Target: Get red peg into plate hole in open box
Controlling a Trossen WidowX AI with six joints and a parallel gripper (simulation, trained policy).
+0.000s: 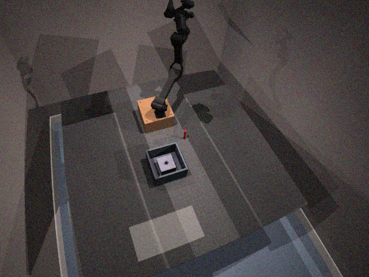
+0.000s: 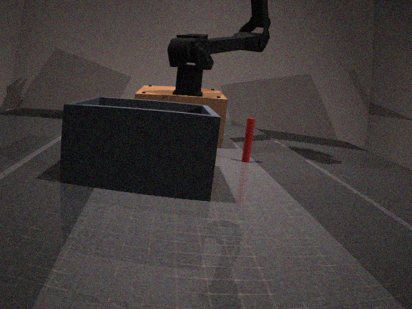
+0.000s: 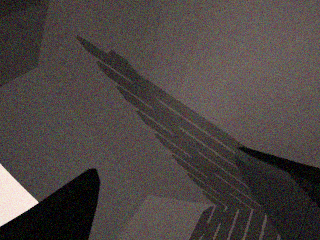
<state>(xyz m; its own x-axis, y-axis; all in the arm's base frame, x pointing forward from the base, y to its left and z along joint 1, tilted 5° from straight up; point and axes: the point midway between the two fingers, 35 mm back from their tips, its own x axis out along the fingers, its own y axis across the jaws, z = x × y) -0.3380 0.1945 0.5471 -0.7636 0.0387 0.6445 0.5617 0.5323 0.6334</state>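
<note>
Now: the red peg 480 mm ahead of my gripper tip, 60 mm to the right of it and 670 mm below it. Round my gripper tip: plate 650 mm ahead, 230 mm to the right, 660 mm below; then dark box 650 mm ahead, 230 mm to the right, 680 mm below.
</note>
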